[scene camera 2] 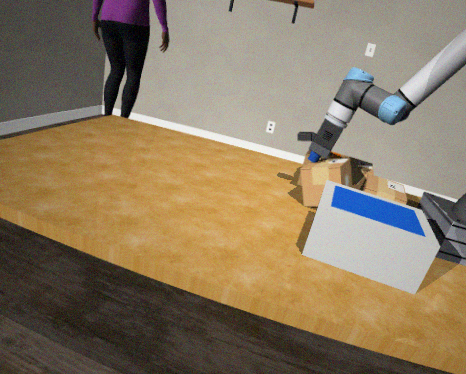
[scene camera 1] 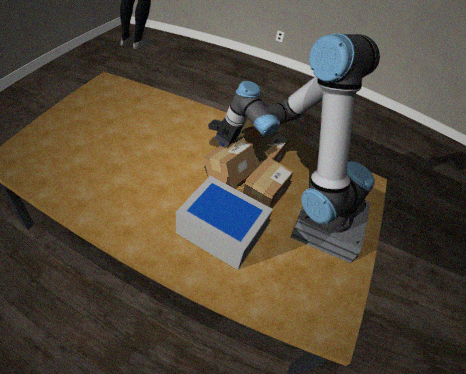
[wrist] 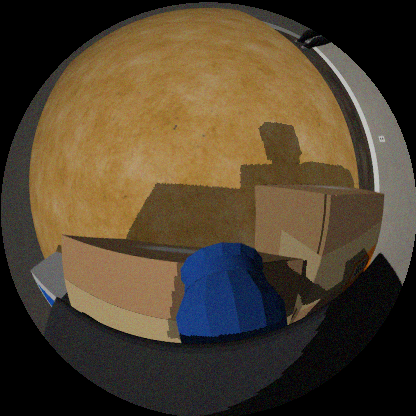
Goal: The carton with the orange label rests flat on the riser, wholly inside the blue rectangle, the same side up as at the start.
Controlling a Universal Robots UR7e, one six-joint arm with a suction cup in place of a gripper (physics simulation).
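Places are measured from the arm's base along level axes (x right, y ahead, z up), in centimetres.
Pixels of known places: hand, tool point: [scene camera 2: 311, 163] [scene camera 1: 222, 145] [wrist: 219, 259].
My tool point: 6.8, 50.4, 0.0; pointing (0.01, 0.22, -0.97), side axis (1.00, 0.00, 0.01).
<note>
For each thing: its middle in the pictures, then the offset to it from my tool point, as dx, dy, dz. Level surfaces: height alone.
- brown carton with a white label, body centre: [wrist: 172, 307] [scene camera 2: 328, 181] [scene camera 1: 231, 162] -4.4, -6.7, -2.5
- grey riser, body centre: [scene camera 2: 366, 231] [wrist: 84, 314] [scene camera 1: 223, 221] -29.0, -18.3, -3.9
- blue rectangle, body centre: [scene camera 2: 375, 208] [scene camera 1: 225, 210] -29.0, -18.3, +2.0
- white-label carton, body centre: [scene camera 2: 379, 203] [scene camera 1: 267, 185] -4.8, -23.2, -4.2
- ochre rug, surface height: dz -10.0
My suction cup [scene camera 1: 221, 142] [scene camera 2: 313, 157] [wrist: 229, 287] is tilted and pressed on the far upper edge of a brown carton with a white label [scene camera 1: 239, 167] [scene camera 2: 322, 185] [wrist: 116, 279], which sits tipped. The carton with the orange label [wrist: 294, 221] [scene camera 1: 276, 148] stands just behind it, mostly hidden by the arm. Only a sliver of its orange label shows at the right edge of the wrist view. The grey riser [scene camera 1: 209, 237] [scene camera 2: 361, 245] [wrist: 48, 271] with the blue rectangle [scene camera 1: 224, 211] [scene camera 2: 372, 209] stands in front of the cartons. Nothing lies on it.
Another white-label carton [scene camera 1: 266, 182] [scene camera 2: 384, 187] lies beside the riser, towards the robot base [scene camera 1: 335, 230]. All stand on an ochre rug [scene camera 1: 120, 148]. A person [scene camera 2: 129, 56] stands at the far wall.
</note>
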